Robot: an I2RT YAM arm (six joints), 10 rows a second.
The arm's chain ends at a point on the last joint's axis. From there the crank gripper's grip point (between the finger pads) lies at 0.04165 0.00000 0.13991 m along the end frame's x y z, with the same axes.
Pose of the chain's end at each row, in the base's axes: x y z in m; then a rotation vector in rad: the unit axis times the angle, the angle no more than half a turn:
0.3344 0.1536 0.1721 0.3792 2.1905 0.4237
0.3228 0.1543 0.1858 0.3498 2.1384 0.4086
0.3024 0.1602 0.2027 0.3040 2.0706 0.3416
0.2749 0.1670 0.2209 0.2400 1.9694 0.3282
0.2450 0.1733 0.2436 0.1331 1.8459 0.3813
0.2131 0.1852 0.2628 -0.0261 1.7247 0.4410
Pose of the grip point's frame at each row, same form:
0.4212 0.1942 0.0619 0.3792 2.1905 0.4237
0.4156 0.1929 0.0800 0.3498 2.1384 0.4086
0.4034 0.1912 0.1019 0.3040 2.0706 0.3416
0.3858 0.1969 0.1309 0.2400 1.9694 0.3282
0.3646 0.2119 0.1694 0.1331 1.8459 0.3813
0.3364 0.2371 0.2044 -0.0261 1.7247 0.4410

